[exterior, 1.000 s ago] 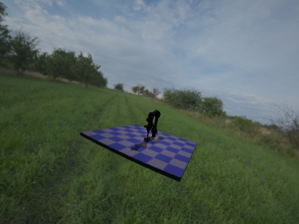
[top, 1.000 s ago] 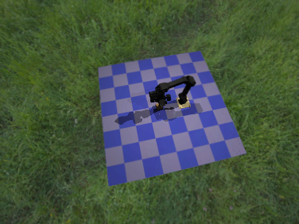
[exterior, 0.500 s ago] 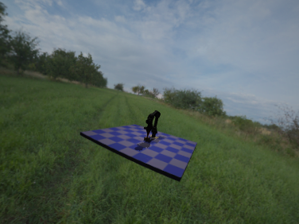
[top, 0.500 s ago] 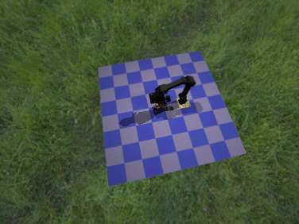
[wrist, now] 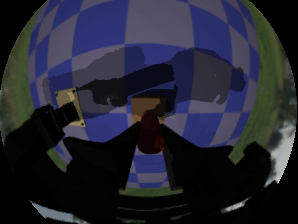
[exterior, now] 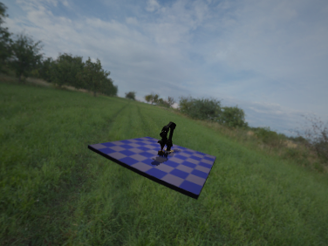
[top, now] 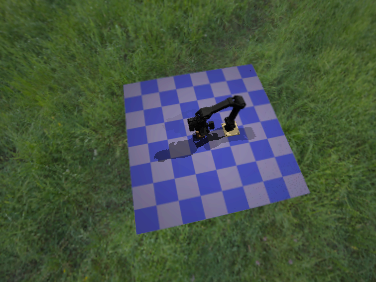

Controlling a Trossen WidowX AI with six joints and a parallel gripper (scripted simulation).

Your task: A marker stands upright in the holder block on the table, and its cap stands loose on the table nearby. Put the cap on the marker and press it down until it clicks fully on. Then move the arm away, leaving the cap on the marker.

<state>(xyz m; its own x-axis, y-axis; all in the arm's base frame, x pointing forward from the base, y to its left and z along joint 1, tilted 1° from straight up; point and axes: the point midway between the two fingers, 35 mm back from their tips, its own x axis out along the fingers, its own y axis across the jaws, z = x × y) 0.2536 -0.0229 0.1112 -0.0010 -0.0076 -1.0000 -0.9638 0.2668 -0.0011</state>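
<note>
Now: gripper tip 1 cm below the red cap.
</note>
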